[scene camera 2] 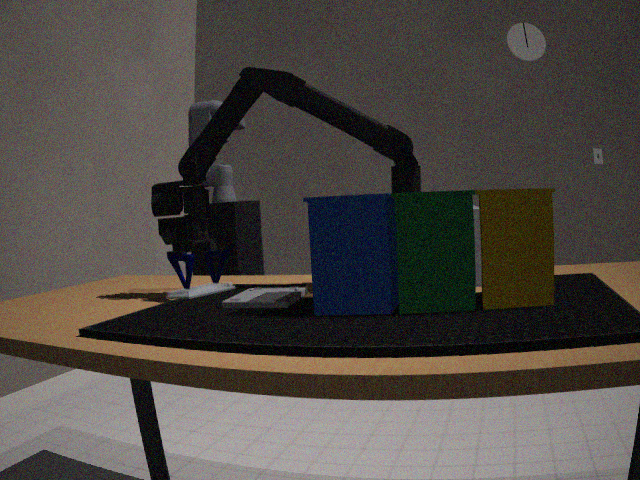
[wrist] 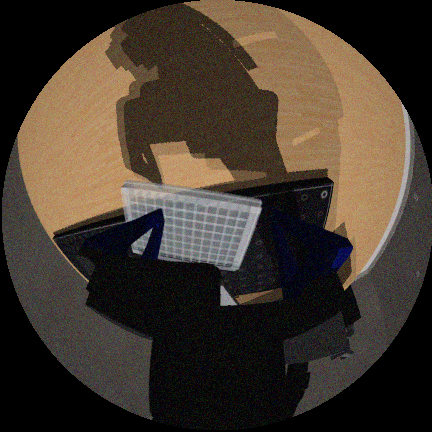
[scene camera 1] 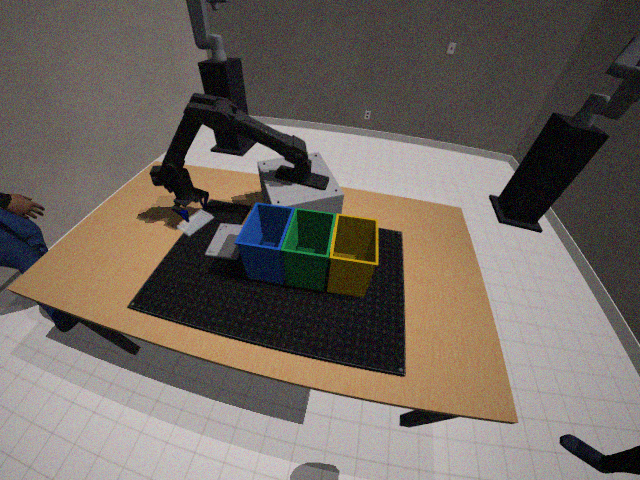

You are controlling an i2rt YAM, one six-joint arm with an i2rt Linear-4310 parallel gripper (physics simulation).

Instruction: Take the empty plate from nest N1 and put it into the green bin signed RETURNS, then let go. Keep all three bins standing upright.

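Frame: origin at the arm's base, x ahead, y left, z up, level; millimetres.
Where they show: gripper, fingertip midpoint: (scene camera 2: 201,286) (wrist: 216,214) (scene camera 1: 196,214); arm's base, link origin: (wrist: 298,355) (scene camera 1: 302,178).
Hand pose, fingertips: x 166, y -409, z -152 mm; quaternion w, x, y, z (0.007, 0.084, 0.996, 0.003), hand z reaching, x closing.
Observation:
Each offset is from my fingertips to the centre of the thing. Level surfaces: height alone.
The white plate {35 mm ahead, 17 mm left, 4 mm down} (scene camera 1: 196,223) (scene camera 2: 193,292) (wrist: 195,225) with a grid of wells lies at the left edge of the black mat, partly over the wood. My gripper (scene camera 1: 193,207) (scene camera 2: 201,284) (wrist: 216,214) is open, with nothing between its blue fingers. It points down at the plate, tips close above it; in the wrist view one finger overlaps the plate and the other is right of it. A grey block {83 mm ahead, 197 mm left, 5 mm down} (scene camera 1: 221,240) (scene camera 2: 263,298), apparently a nest, sits beside the blue bin; no N1 label is readable. The green bin {107 mm ahead, 523 mm left, 78 mm up} (scene camera 1: 306,271) (scene camera 2: 435,253) stands upright in the middle; its sign is not visible.
The blue bin {121 mm ahead, 391 mm left, 78 mm up} (scene camera 1: 264,263) (scene camera 2: 352,255) and yellow bin {94 mm ahead, 654 mm left, 78 mm up} (scene camera 1: 351,279) (scene camera 2: 516,248) stand upright on either side of the green one, on the black mat {12 mm down} (scene camera 1: 258,320) (scene camera 2: 361,335). The grey base box (scene camera 1: 305,198) is behind them. A person's hand (scene camera 1: 25,206) shows at the far left.

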